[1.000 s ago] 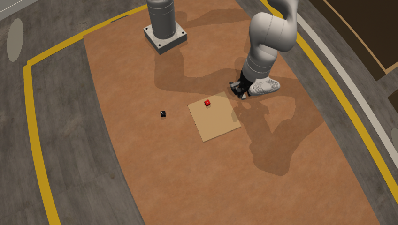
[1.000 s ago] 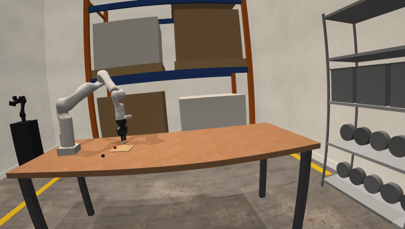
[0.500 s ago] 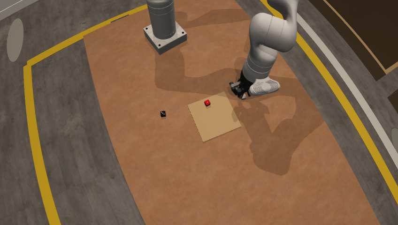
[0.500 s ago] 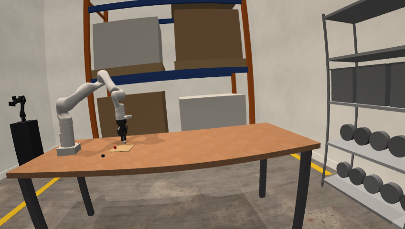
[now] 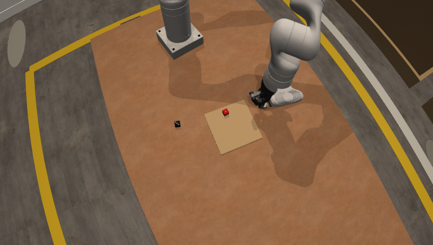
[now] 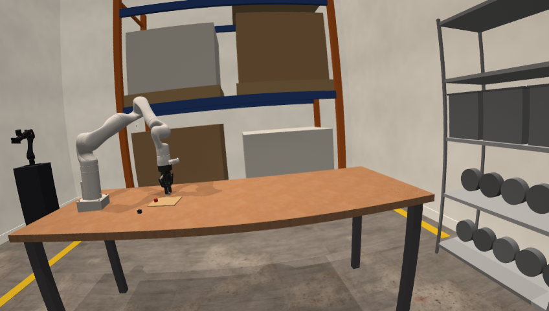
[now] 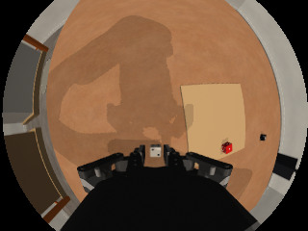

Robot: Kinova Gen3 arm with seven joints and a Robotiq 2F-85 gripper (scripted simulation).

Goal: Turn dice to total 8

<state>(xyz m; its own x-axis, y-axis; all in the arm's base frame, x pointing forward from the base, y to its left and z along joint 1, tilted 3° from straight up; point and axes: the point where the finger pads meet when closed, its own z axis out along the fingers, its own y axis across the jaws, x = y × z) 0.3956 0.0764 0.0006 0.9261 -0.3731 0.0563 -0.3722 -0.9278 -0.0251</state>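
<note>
The white die lies 2 cm below my hand. Also, from my hand: black die: 11 cm behind, 26 cm to the right, 2 cm below; red die: 6 cm behind, 12 cm to the right, 1 cm below; tan mat: 1 cm behind, 13 cm to the right, 2 cm below.
</note>
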